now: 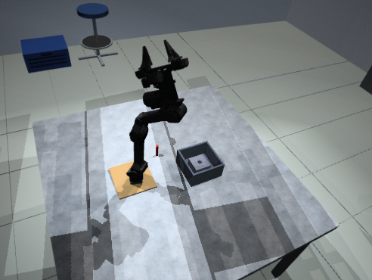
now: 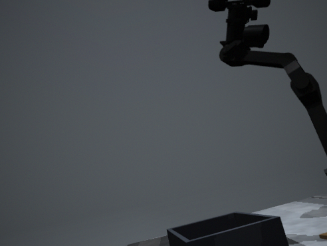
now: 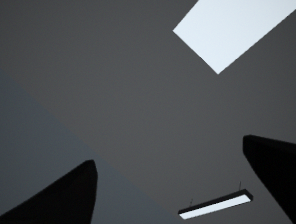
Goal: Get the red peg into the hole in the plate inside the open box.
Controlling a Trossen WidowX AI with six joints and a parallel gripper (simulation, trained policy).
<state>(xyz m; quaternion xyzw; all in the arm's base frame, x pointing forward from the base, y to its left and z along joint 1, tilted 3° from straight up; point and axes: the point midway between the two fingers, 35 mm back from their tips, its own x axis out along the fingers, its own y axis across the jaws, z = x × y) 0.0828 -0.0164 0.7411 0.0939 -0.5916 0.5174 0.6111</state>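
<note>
Right now the red peg is 74 cm below my gripper tip, 19 cm to the left of it and 6 cm ahead of it. From my gripper tip the other things lie so: dark box (75 cm below, 27 cm ahead, 5 cm to the left).
</note>
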